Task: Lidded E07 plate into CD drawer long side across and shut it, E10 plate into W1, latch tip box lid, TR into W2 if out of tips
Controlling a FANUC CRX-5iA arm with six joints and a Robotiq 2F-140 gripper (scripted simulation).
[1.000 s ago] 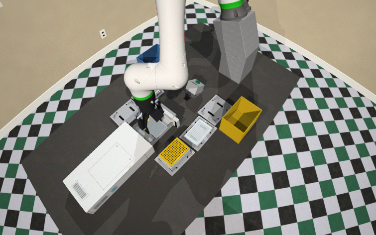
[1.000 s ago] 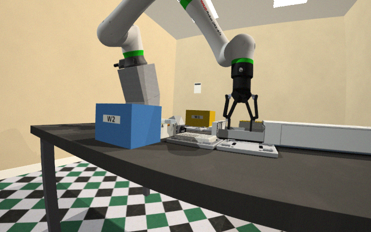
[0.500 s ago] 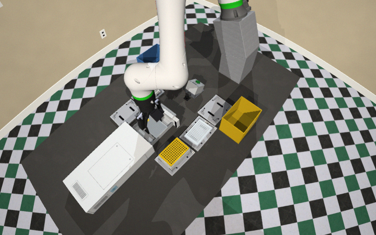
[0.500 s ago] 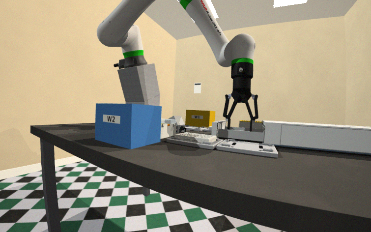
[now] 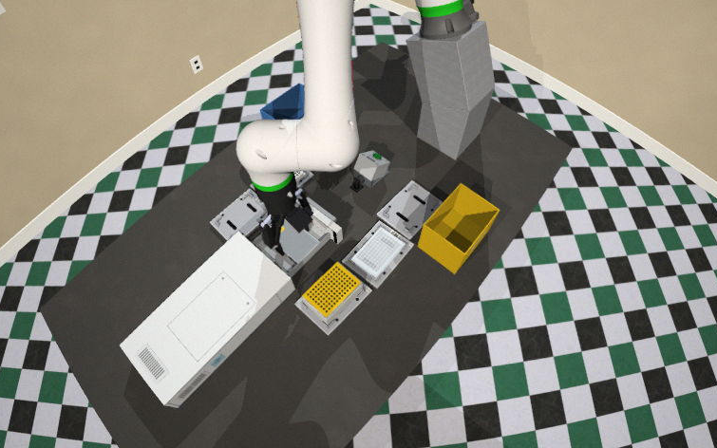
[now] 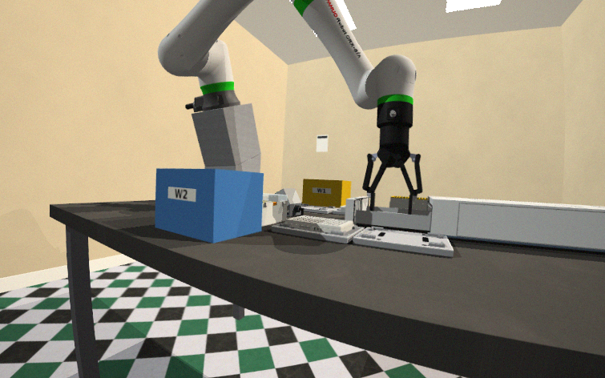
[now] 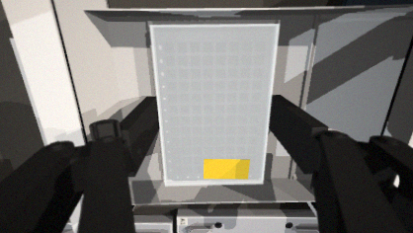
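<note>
My hand is 2 cm above the lid. From my hand the other things lie so: cooler drawer (4 cm ahead, 1 cm below); then black assay plate (2 cm below); then cooler CD (18 cm ahead).
</note>
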